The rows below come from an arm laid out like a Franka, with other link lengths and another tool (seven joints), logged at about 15 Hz.
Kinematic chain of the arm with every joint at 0, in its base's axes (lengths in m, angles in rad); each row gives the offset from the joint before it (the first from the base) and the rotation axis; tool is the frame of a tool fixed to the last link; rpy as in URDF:
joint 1: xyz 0 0 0.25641 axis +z
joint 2: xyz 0 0 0 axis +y
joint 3: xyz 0 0 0.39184 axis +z
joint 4: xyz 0.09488 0 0 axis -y
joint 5: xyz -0.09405 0 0.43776 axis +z
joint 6: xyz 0 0 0 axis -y
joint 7: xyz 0.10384 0 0 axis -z
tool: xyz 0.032 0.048 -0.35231 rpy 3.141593 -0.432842 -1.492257
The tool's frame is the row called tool.
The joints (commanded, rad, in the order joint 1, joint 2, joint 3, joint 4, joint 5, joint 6, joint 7), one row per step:
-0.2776 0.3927 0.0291 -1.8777 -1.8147 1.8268 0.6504
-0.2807 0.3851 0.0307 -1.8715 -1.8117 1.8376 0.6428
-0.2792 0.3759 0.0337 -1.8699 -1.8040 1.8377 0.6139
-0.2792 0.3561 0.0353 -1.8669 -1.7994 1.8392 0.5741
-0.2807 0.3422 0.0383 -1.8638 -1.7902 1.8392 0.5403
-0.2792 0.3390 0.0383 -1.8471 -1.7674 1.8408 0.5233
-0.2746 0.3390 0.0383 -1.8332 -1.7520 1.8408 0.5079
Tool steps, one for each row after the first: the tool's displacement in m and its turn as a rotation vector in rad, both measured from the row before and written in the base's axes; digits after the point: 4 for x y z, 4 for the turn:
0.0028 0.0002 0.0068 0.0055 -0.0057 0.0045
-0.0004 0.0030 0.0060 0.0010 0.0166 -0.0005
-0.0012 0.0010 0.0163 -0.0053 0.0167 -0.0002
-0.0023 0.0007 0.0106 0.0001 0.0153 -0.0043
0.0008 0.0003 0.0070 0.0124 -0.0066 -0.0107
0.0027 0.0026 0.0046 0.0076 -0.0011 -0.0041

